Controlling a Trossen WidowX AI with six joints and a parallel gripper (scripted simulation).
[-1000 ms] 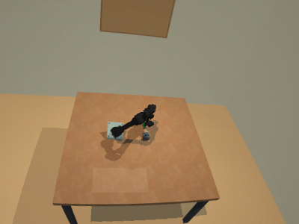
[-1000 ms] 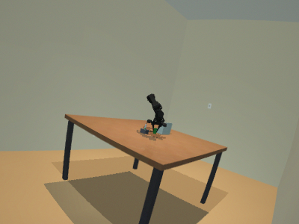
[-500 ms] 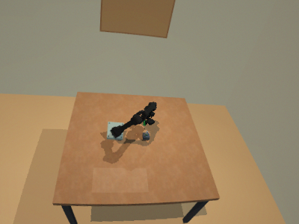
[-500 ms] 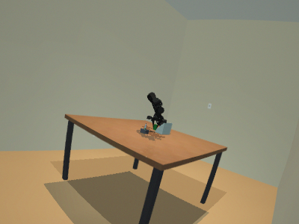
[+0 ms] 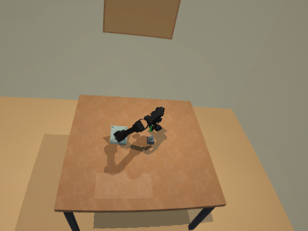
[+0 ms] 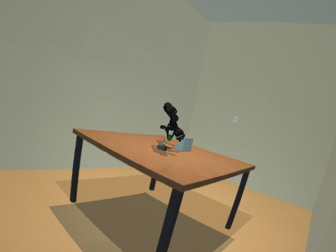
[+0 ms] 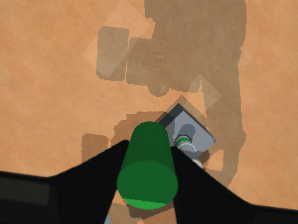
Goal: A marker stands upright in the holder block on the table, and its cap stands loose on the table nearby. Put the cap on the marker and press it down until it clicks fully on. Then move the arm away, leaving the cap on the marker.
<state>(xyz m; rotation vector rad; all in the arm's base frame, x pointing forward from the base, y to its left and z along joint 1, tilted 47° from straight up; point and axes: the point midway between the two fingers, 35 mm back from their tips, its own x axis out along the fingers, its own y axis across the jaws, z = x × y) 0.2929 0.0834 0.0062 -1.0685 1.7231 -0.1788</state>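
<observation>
My gripper tip is now 9 cm above the holder block and 5 cm to the left of it. Round my gripper tip: marker cap (1 cm above).
</observation>
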